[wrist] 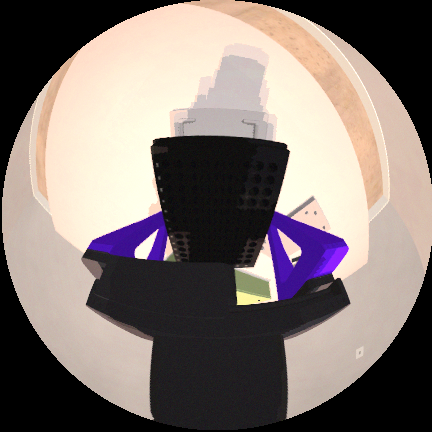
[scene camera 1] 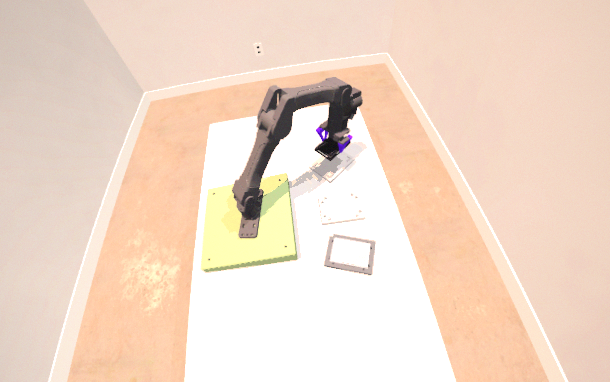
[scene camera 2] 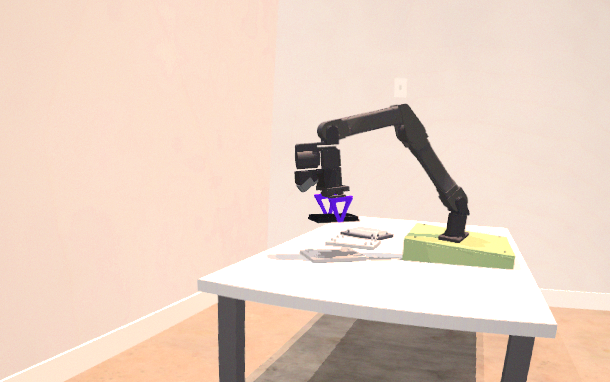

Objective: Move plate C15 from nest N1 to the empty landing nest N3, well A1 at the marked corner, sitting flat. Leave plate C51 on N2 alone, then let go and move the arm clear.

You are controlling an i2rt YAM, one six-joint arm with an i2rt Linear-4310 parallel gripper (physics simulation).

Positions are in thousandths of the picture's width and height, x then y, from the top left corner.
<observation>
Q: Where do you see a black perforated plate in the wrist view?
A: At 503, 448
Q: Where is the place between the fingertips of my gripper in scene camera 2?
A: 548, 577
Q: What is my gripper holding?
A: A black perforated plate.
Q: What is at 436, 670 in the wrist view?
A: My gripper.
</observation>
